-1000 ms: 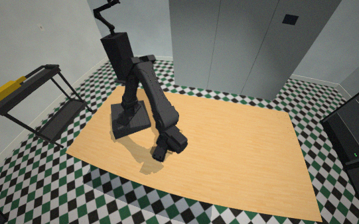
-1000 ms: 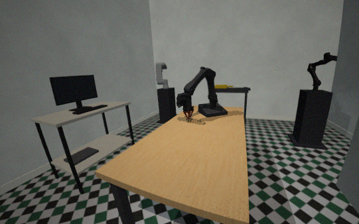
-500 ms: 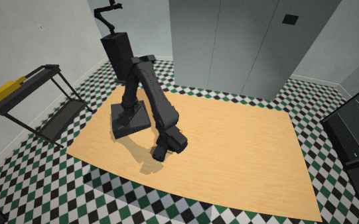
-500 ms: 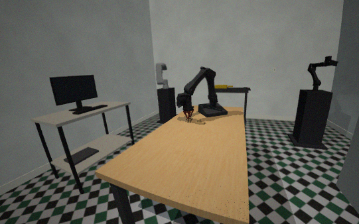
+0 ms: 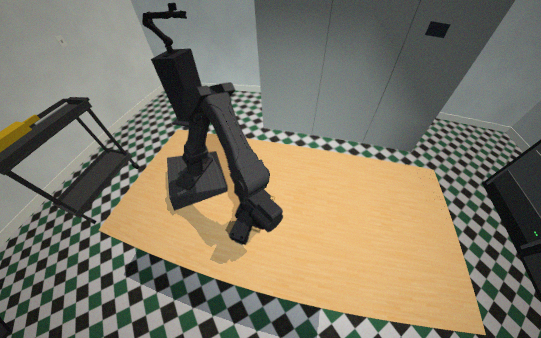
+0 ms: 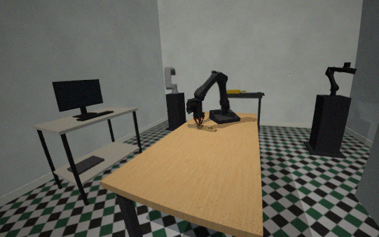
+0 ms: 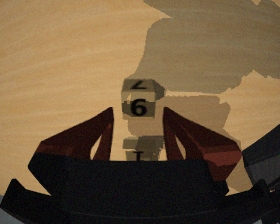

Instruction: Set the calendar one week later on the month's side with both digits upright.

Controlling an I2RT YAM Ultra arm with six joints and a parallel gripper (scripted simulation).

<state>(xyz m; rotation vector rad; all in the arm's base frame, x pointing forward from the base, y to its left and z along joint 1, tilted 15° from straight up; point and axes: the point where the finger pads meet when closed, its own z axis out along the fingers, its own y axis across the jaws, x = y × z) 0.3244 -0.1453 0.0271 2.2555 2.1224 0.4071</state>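
Right now the wooden cube is 30 mm below my hand. Also, from my hand: wooden tray: 110 mm to the left, 40 mm below.
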